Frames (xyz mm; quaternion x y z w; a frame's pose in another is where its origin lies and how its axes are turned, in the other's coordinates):
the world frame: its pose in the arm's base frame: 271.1 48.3 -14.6 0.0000 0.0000 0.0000 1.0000
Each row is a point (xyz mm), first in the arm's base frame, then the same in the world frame.
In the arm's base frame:
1: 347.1 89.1 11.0
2: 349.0 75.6 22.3
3: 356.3 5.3 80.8
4: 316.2 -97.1 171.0
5: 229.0 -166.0 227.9
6: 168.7 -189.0 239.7
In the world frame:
1: 76.0 40.8 25.6
2: 77.9 27.3 36.9
3: 85.2 -43.0 95.4
4: 45.1 -145.4 185.6
5: -42.1 -214.3 242.5
6: -102.4 -237.3 254.3

